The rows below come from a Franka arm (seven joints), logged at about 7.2 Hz.
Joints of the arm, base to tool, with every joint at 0 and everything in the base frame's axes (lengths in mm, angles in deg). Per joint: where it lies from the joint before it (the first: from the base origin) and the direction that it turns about. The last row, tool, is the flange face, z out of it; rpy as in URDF.
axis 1: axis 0 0 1 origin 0 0 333
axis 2: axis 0 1 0 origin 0 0 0
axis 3: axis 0 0 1 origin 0 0 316
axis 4: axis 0 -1 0 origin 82.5 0 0
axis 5: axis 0 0 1 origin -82.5 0 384
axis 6: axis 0 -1 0 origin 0 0 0
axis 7: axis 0 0 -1 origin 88 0 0
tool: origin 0 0 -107 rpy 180 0 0
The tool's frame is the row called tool.
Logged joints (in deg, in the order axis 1, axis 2, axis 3, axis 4, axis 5, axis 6, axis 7), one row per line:
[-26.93 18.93 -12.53 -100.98 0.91 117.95 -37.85]
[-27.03 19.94 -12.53 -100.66 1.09 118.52 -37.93]
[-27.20 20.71 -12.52 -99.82 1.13 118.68 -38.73]
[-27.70 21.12 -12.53 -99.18 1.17 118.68 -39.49]
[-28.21 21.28 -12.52 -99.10 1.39 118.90 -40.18]
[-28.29 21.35 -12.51 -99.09 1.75 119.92 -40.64]
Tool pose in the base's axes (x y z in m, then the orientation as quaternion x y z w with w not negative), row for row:
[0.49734 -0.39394 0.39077 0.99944 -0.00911 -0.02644 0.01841]
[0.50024 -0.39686 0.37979 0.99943 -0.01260 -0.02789 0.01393]
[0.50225 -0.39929 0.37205 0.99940 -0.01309 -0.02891 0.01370]
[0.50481 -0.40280 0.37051 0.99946 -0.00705 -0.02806 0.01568]
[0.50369 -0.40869 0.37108 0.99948 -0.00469 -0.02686 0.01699]
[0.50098 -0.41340 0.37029 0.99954 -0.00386 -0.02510 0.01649]
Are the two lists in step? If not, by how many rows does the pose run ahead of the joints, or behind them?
The pose runs 1 row behind the joints: the pose in row i belongs to the joints in row i - 1.
